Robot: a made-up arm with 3 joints. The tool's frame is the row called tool. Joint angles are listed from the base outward. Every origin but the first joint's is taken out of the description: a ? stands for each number. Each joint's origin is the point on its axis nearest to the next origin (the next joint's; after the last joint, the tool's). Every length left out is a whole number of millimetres.
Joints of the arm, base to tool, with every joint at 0 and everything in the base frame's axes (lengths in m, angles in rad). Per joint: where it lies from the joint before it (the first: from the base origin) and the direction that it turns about. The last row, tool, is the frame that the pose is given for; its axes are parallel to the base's.
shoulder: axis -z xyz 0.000 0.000 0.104
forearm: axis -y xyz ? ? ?
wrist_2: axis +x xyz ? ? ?
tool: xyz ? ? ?
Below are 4 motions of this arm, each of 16 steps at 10 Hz.
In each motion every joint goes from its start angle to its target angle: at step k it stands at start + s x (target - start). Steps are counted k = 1, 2, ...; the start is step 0. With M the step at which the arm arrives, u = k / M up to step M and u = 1 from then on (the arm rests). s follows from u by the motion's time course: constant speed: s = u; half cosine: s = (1 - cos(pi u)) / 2; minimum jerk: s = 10 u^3 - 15 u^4 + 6 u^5.
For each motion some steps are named. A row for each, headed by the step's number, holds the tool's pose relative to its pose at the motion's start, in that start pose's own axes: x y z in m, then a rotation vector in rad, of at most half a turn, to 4 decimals.
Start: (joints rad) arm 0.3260 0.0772 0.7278
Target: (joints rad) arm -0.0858 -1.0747 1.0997
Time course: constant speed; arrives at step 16
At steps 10, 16:
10: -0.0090 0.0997 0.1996 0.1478 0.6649 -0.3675
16: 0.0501 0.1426 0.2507 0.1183 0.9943 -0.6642

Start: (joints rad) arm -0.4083 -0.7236 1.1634
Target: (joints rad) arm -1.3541 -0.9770 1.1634
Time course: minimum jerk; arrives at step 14
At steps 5, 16:
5: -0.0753 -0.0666 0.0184 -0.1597 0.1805 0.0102
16: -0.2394 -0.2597 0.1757 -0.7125 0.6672 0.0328

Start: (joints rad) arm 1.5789 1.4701 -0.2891
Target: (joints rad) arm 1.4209 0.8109 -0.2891
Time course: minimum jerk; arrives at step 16
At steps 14, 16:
14: 0.0102 -0.0942 0.2288 0.1441 0.6018 0.2471
16: 0.0114 -0.0962 0.2322 0.1462 0.6114 0.2519

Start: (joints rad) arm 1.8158 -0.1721 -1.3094
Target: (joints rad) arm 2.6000 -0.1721 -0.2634
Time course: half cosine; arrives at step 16
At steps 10, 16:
10: 0.2186 0.0433 0.1797 0.7983 0.4457 -0.3202
16: 0.3553 0.0215 0.2176 1.1250 0.5785 -0.5773

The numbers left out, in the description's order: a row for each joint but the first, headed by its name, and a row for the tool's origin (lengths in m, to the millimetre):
forearm: 0.013 0.351 0.000
wrist_2: -0.287 0.000 0.059
tool: 0.000 0.075 -0.112

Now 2 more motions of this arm.
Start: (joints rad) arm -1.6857 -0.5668 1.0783
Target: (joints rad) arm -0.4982 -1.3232 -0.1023
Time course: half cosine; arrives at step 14
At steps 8, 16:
8: 0.3114 0.1774 0.1406 -0.1703 -0.0032 -0.6683
16: 0.4221 0.1820 0.3508 -0.1080 0.2421 -0.8984

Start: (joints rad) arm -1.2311 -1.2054 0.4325
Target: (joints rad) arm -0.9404 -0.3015 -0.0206
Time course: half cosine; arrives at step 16
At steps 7, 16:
7: 0.0491 -0.0238 -0.0653 -0.0798 -0.3628 0.0639
16: 0.1999 -0.0343 -0.1204 -0.2147 -0.9234 -0.0312

